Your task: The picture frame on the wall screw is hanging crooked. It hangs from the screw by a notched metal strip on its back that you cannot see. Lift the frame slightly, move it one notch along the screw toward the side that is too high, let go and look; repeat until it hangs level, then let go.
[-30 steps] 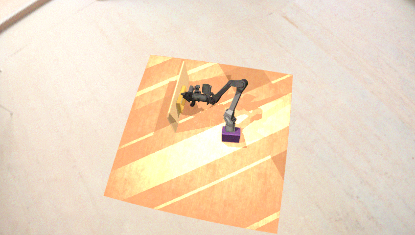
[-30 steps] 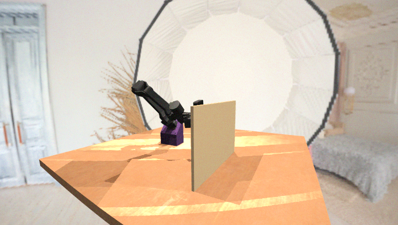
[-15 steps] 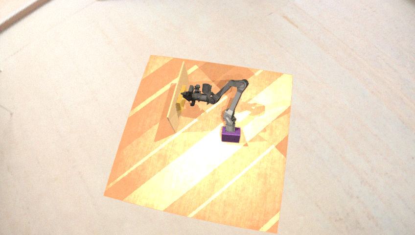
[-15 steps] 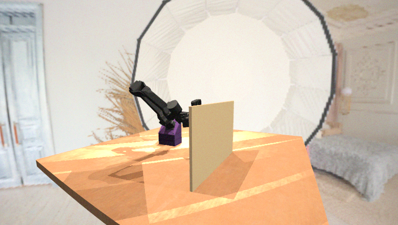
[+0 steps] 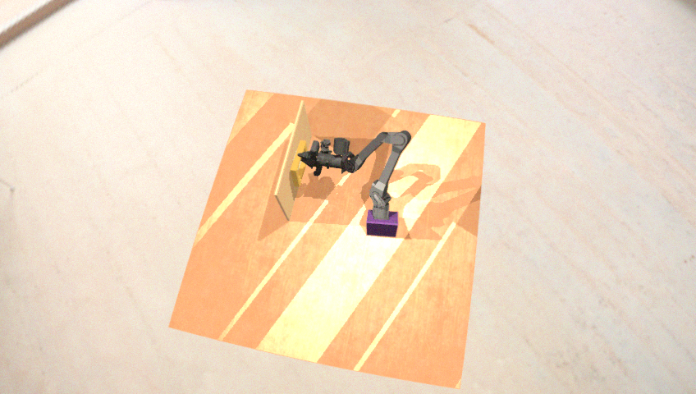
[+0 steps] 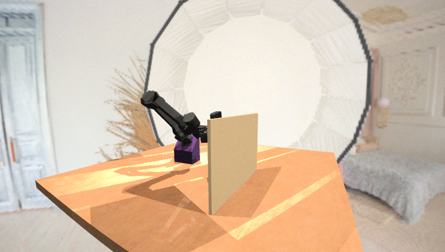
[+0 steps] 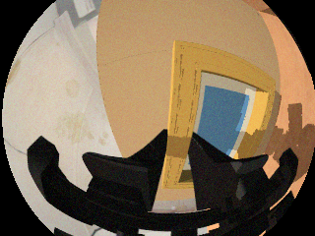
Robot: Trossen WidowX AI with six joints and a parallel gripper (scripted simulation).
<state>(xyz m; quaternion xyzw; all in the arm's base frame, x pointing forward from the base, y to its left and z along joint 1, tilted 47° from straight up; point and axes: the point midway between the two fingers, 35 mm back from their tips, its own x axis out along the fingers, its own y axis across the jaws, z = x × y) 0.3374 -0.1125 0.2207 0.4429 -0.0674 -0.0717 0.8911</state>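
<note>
Right now the picture frame is 50 mm below my gripper tip and 10 mm to the left of it. From my gripper tip the other things lie so: wall panel: 70 mm below, 20 mm ahead, 10 mm to the right.
</note>
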